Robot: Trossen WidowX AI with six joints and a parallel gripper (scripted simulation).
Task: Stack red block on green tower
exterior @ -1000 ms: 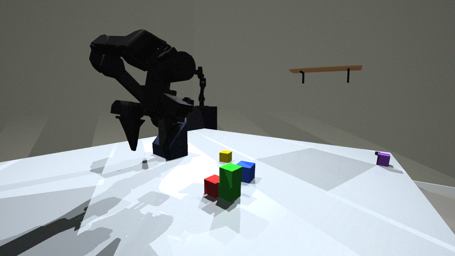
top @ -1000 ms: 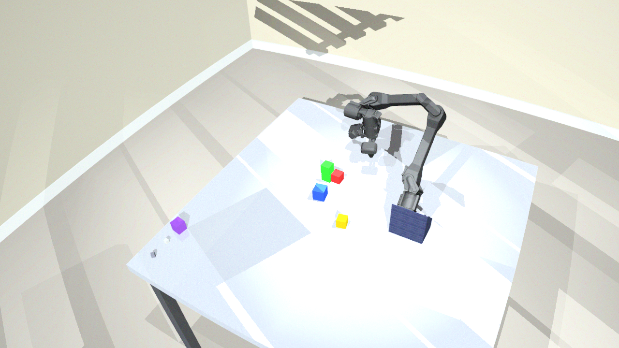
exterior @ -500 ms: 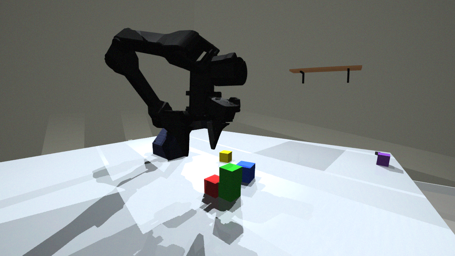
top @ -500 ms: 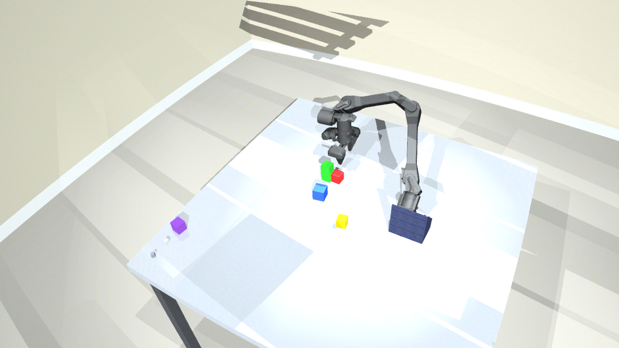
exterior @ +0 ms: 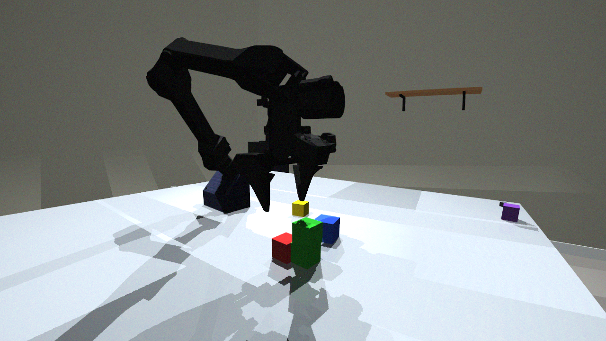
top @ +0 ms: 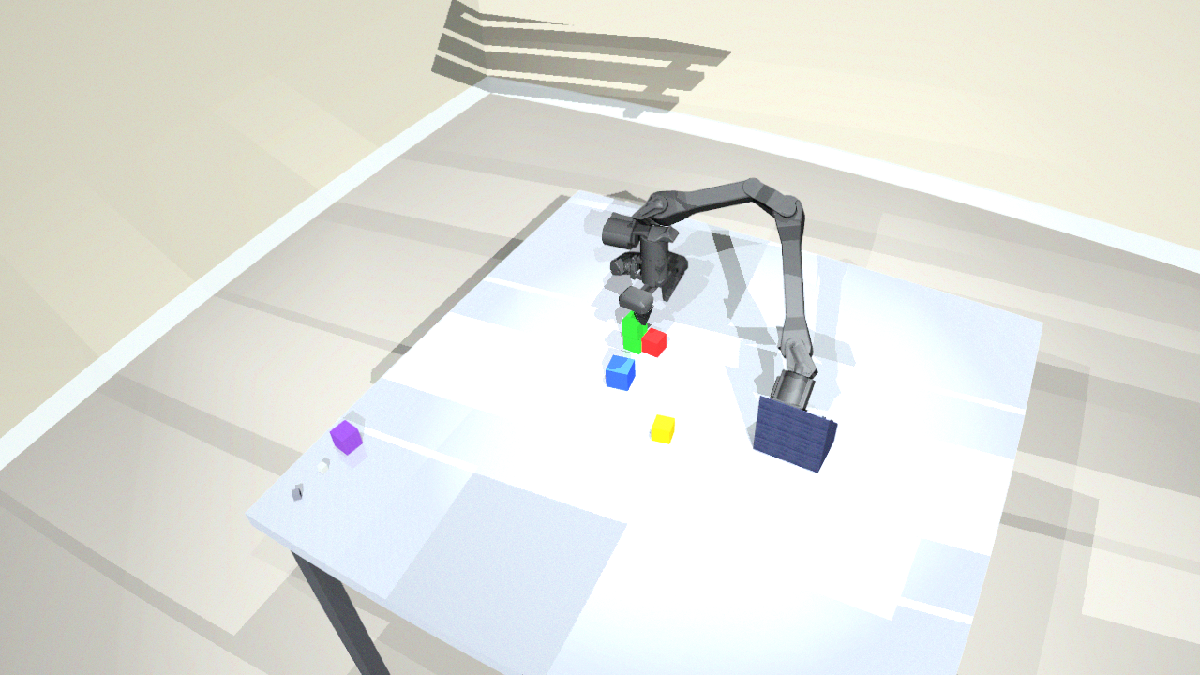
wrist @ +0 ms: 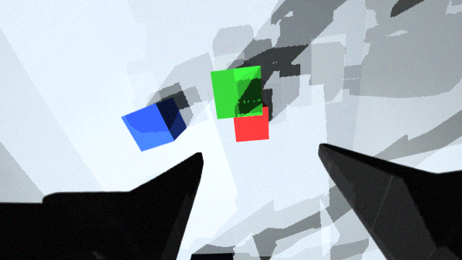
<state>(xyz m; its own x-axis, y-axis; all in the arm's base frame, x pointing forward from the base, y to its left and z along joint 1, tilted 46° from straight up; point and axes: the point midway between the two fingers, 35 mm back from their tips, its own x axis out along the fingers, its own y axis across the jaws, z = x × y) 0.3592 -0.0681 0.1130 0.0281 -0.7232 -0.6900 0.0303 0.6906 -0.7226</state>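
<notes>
The green block lies 4 cm below my gripper tip, 4 cm ahead of it and 1 cm to the left of it. From my gripper tip the other things lie so: blue block (12 cm to the left, 8 cm below, 1 cm ahead); yellow block (21 cm to the left, 14 cm behind, 9 cm below); red block (8 cm below).
</notes>
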